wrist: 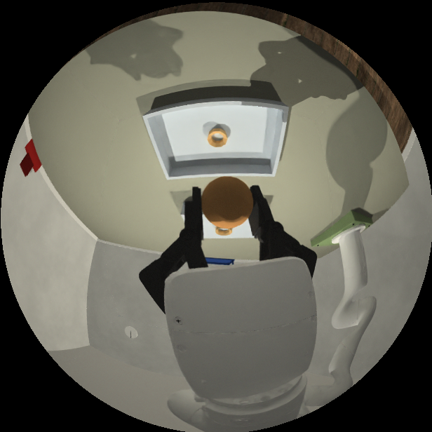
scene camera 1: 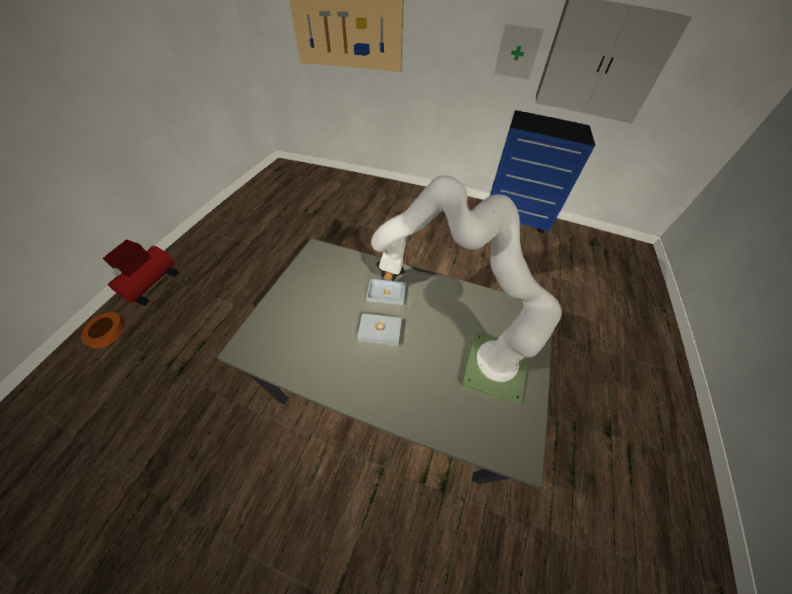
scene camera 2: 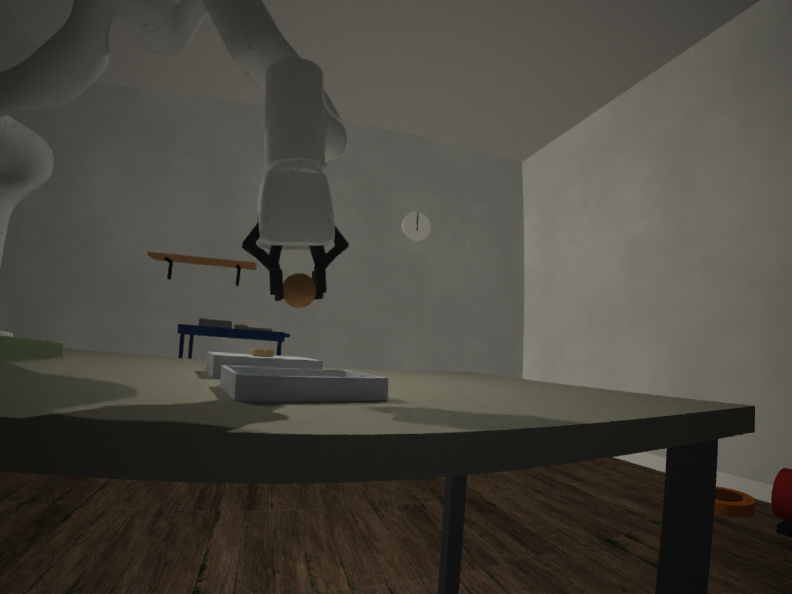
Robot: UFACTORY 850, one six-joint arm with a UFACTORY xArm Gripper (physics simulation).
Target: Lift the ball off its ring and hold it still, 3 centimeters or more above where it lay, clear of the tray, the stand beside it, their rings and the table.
Labels:
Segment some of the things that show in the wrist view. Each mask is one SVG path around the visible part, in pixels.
My gripper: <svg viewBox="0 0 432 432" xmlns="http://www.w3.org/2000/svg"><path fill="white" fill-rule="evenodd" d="M259 185L252 185L250 187L253 206L248 217L252 236L258 238L259 261L208 266L201 249L201 240L203 240L201 188L192 187L192 201L184 201L184 228L180 231L179 237L162 252L158 259L145 266L139 273L139 278L144 288L146 288L154 302L166 315L168 335L173 353L187 384L189 384L197 396L207 398L212 403L227 407L264 405L290 393L299 384L302 373L308 369L316 341L316 299L311 280L316 264L316 252L304 245L300 245L299 241L283 231L283 225L280 222L274 221L266 198L263 198ZM187 261L189 269L182 269L180 271L177 271L178 269L180 269L182 264Z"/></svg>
An orange ball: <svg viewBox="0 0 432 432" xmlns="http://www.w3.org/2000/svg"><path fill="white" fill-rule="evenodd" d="M217 177L205 186L201 194L203 215L217 227L237 227L248 219L252 211L252 193L247 184L237 177Z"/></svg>

